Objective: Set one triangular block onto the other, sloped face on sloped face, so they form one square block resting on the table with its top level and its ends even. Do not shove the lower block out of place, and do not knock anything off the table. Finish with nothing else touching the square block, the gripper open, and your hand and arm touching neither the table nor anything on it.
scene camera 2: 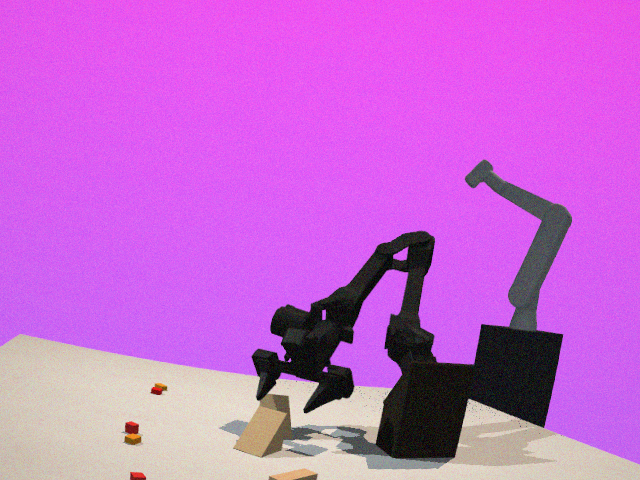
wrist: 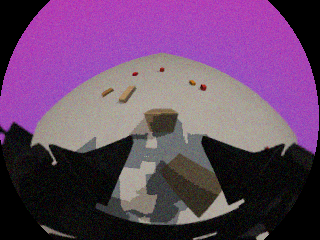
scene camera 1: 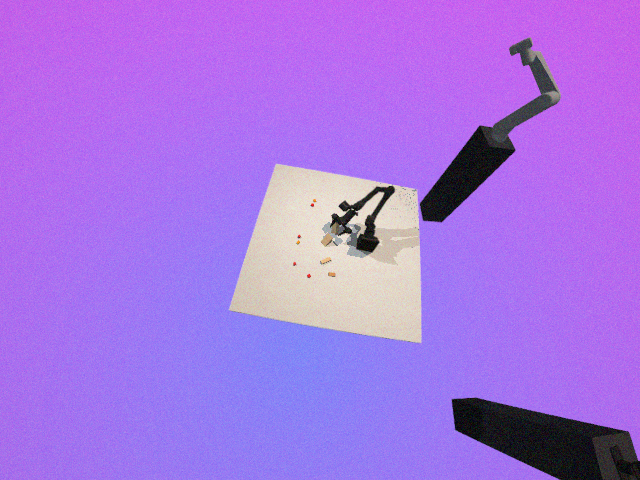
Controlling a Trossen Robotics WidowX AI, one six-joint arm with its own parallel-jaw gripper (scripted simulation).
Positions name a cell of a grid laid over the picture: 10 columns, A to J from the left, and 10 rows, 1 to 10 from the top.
Note:
My gripper (scene camera 2: E9) is open and holds nothing. Also in view: a triangular block (wrist: G8).
My gripper shows as well in the wrist view (wrist: F6).

